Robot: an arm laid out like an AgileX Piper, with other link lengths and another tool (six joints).
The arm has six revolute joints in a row. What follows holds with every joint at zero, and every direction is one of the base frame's.
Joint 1 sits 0.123 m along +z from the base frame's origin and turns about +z.
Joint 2 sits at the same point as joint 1 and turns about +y.
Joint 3 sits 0.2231 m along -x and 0.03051 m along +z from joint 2 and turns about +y.
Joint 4 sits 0.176 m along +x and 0.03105 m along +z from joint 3 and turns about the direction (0.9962, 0, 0.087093).
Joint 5 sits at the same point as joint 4 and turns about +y.
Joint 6 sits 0.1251 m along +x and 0.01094 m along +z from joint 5 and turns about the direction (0.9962, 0, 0.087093).
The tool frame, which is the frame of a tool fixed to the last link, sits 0.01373 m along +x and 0.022 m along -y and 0.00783 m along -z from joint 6; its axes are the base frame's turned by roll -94.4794, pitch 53.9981 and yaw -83.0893 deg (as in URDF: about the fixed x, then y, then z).
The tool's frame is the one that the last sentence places.
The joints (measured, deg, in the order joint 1, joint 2, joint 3, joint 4, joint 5, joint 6), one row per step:
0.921, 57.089, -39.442, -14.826, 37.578, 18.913
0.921, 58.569, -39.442, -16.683, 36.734, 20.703
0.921, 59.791, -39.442, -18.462, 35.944, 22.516
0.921, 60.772, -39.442, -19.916, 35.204, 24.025
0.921, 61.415, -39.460, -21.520, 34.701, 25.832
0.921, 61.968, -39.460, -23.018, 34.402, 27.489
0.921, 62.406, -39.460, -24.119, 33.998, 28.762
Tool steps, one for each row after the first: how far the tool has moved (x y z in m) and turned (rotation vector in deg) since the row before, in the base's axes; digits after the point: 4 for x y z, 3 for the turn. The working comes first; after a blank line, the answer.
Tool pose at each row, in the base's axes (x y z in m, rotation vector in deg; the steps are taken from these numbers as rounded here):
0.1605, -0.0395, 0.1942, -37.675, 140.769, -7.661
0.1639, -0.0416, 0.1920, -37.175, 141.415, -8.582
0.1669, -0.0434, 0.1903, -36.589, 141.825, -9.440
0.1696, -0.0447, 0.1891, -36.128, 142.016, -10.108
0.1714, -0.0463, 0.1886, -35.332, 142.082, -10.870
0.1726, -0.0478, 0.1881, -34.618, 142.255, -11.594
0.1739, -0.0488, 0.1879, -34.083, 142.208, -12.067

0.0034, -0.0021, -0.0022, -0.612, 0.364, -0.689
0.0030, -0.0018, -0.0017, -0.510, 0.136, -0.679
0.0027, -0.0013, -0.0012, -0.378, -0.012, -0.502
0.0018, -0.0016, -0.0005, -0.341, -0.217, -0.722
0.0012, -0.0015, -0.0005, -0.351, -0.086, -0.683
0.0013, -0.0010, -0.0002, -0.193, -0.221, -0.456

